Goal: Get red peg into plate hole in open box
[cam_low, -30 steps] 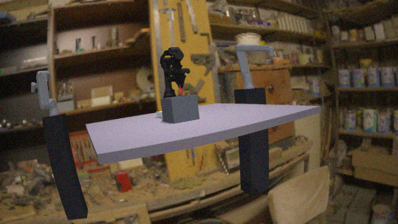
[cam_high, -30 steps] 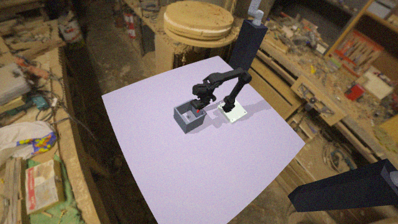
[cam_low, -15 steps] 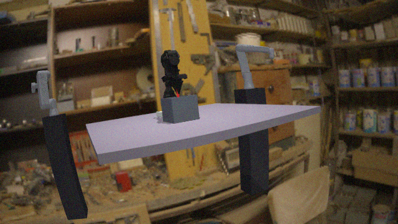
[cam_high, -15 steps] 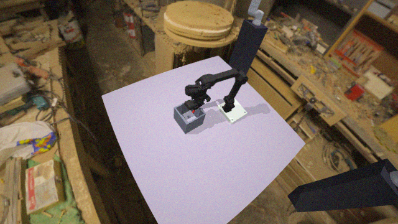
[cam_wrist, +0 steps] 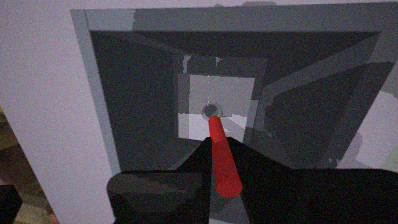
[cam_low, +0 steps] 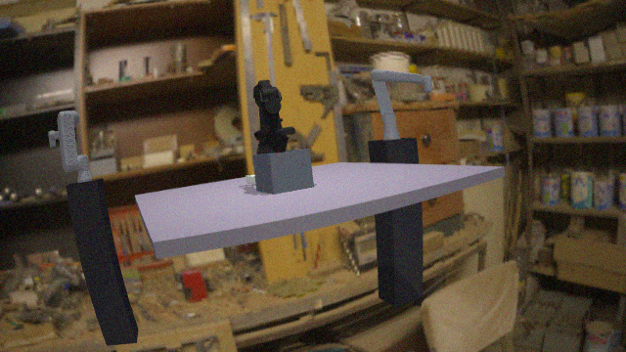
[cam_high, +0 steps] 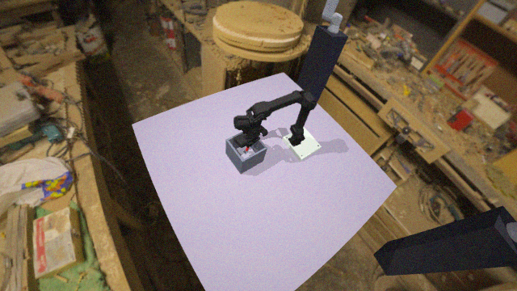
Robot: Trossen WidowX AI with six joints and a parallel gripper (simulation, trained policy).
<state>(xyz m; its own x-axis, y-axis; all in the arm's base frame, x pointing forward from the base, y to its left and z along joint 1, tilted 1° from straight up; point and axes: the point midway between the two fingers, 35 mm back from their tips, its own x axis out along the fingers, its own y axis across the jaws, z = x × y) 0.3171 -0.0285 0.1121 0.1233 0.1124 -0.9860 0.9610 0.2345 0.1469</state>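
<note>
My gripper tip is 1 cm below the red peg. Also, from my gripper tip: light grey plate 1 cm ahead, 1 cm to the right, 7 cm below.
</note>
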